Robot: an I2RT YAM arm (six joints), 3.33 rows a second.
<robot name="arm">
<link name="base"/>
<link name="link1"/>
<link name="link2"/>
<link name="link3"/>
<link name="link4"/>
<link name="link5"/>
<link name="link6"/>
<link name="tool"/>
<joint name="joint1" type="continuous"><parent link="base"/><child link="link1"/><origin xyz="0 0 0.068" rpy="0 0 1.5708"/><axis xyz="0 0 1"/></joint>
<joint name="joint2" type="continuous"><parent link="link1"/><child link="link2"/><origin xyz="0.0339 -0.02 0.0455" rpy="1.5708 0 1.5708"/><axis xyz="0 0 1"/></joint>
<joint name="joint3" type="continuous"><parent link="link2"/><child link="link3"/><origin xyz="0.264 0 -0.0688" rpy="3.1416 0 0"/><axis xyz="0 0 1"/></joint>
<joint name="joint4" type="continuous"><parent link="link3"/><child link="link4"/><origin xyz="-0.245 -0.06 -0.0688" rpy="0 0 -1.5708"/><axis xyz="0 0 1"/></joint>
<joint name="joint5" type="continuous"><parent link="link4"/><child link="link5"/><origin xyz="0.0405 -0.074 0.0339" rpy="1.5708 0 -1.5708"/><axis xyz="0 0 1"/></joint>
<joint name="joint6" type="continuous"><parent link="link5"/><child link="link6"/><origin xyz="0.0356 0 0.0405" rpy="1.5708 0 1.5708"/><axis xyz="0 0 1"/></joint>
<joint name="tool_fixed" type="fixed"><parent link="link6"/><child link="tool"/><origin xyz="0 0 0" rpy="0 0 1.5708"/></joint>
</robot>
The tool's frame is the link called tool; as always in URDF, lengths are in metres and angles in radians. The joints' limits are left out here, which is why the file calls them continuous.
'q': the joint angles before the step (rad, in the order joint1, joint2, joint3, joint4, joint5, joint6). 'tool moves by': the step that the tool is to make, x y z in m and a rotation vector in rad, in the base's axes. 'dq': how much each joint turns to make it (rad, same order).
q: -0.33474, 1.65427, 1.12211, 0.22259, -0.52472, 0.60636
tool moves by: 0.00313, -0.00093, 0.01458, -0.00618, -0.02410, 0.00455
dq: -0.00001, -0.00268, 0.04654, -0.02405, -0.00497, 0.00076
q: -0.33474, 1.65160, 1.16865, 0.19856, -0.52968, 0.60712
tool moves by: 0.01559, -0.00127, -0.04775, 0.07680, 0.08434, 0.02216
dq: 0.00762, 0.11559, -0.03319, 0.06714, -0.02823, 0.04463
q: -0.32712, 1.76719, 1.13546, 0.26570, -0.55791, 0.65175
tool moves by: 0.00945, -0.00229, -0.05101, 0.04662, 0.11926, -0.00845
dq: 0.00267, 0.11939, -0.01985, 0.01756, 0.00763, 0.01183
